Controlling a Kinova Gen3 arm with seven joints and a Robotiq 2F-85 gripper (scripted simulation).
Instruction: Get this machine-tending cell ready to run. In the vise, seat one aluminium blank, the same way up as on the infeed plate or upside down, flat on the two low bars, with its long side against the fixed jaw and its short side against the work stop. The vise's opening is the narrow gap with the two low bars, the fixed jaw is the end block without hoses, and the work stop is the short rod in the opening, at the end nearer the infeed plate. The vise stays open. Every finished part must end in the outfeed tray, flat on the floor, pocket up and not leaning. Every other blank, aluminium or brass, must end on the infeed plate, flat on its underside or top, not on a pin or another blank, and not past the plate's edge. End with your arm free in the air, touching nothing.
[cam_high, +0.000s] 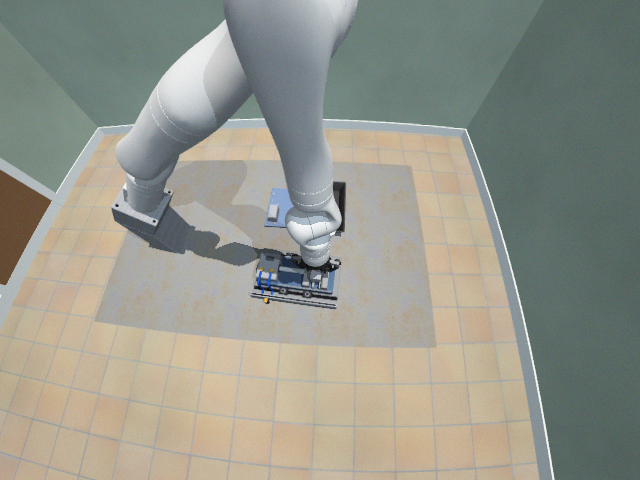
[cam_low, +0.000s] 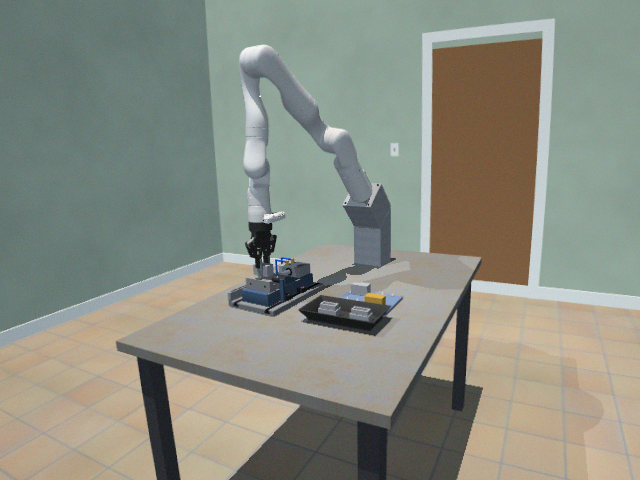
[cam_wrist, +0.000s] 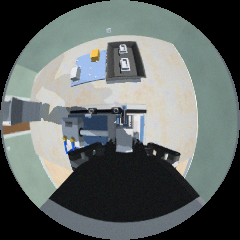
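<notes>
The fixed jaw is 60 mm below my hand, 30 mm ahead of it and 10 mm to the left of it. The rest, counted from my hand: vise (100 mm below, 70 mm behind, 10 mm to the left); work stop (50 mm to the left, 50 mm below); hose end block (170 mm behind, 60 mm below).
</notes>
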